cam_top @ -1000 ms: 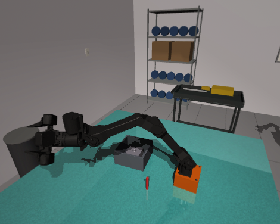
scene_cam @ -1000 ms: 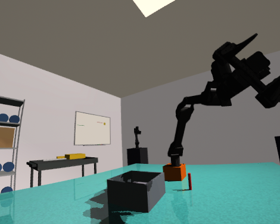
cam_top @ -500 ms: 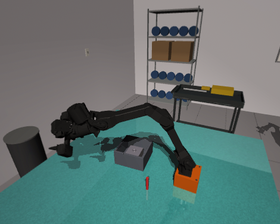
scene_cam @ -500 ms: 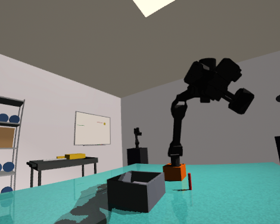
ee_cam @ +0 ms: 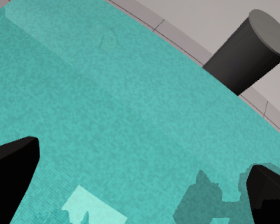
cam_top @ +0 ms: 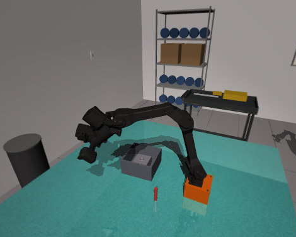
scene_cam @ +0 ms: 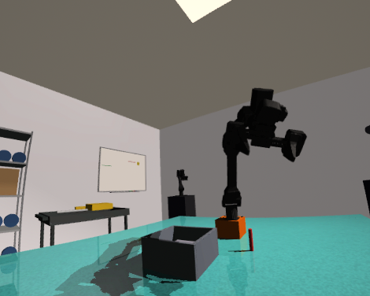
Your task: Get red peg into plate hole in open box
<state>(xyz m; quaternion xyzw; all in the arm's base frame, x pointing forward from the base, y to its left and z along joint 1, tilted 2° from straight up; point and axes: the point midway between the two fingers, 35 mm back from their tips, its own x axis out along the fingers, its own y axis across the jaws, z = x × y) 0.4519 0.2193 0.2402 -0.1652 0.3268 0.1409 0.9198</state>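
My gripper tip is 30 cm past the red peg, 26 cm above it and 12 cm to the left of it. The rest, counted from my gripper tip: grey box 31 cm to the right, 27 cm below, 14 cm behind; plate 31 cm to the right, 25 cm below, 14 cm behind.
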